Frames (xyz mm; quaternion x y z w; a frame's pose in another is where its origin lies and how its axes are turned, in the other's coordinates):
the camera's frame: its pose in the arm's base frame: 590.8 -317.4 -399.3 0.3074 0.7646 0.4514 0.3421
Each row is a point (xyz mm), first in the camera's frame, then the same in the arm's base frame.
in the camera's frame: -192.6 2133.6 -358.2
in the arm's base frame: 759.1 221.4 1698.1
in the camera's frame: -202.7 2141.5 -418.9
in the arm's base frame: 717.6 187.6 1729.4
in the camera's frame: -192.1 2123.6 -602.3
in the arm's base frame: 561.8 100.6 1776.4
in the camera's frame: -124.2 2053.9 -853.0
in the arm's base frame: 310.6 5.0 1786.8
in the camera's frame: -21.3 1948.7 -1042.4
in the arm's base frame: 82.6 -48.2 1734.7
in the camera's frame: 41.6 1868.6 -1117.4
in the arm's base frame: -26.6 -67.5 1673.9
